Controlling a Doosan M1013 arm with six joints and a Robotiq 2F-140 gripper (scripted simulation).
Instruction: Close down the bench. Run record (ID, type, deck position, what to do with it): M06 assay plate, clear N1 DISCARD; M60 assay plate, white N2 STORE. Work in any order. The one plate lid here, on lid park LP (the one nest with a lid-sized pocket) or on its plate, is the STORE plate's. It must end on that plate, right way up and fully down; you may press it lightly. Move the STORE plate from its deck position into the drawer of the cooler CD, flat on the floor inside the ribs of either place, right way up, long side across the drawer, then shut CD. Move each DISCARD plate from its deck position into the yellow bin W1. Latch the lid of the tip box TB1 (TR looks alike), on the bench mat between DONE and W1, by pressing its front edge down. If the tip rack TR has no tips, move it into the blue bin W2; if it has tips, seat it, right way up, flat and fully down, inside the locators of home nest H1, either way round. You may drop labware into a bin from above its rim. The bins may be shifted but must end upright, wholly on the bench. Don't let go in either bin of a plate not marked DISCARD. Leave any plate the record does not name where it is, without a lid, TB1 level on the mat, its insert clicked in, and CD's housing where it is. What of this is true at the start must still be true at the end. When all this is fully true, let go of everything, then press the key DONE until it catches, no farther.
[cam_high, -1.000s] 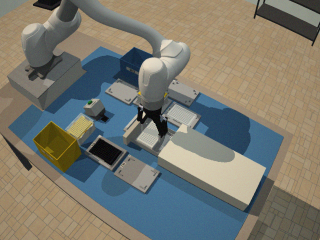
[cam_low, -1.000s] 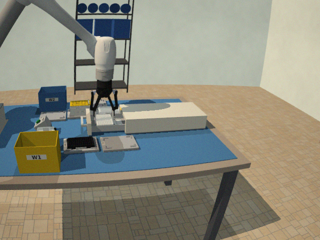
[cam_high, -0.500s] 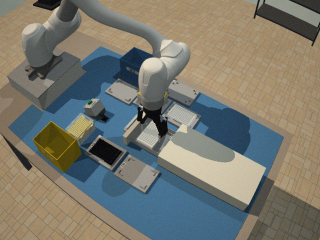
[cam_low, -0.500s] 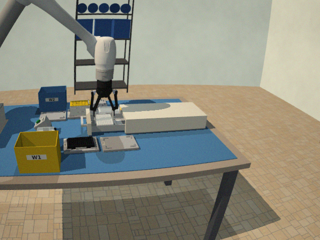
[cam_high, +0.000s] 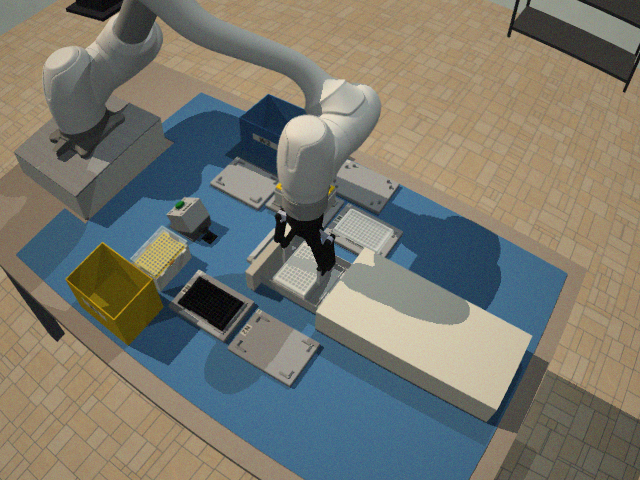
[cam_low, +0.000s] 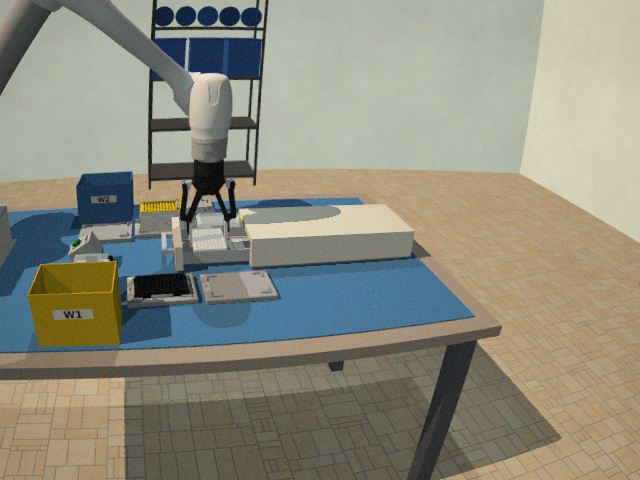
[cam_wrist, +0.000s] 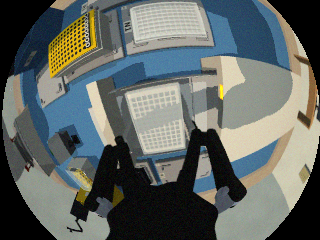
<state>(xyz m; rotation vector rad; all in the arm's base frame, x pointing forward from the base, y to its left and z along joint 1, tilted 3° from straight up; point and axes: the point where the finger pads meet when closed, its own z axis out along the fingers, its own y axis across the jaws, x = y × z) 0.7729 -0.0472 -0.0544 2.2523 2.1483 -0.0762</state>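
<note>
The drawer is 4 cm ahead of my hand and 3 cm below it. From my hand the other things lie so: clear plate: 18 cm to the left, 6 cm ahead, 4 cm below; cooler CD: 17 cm ahead, 2 cm below, 1 cm to the right; nest N2: 19 cm to the right, 5 cm below, 4 cm ahead.
</note>
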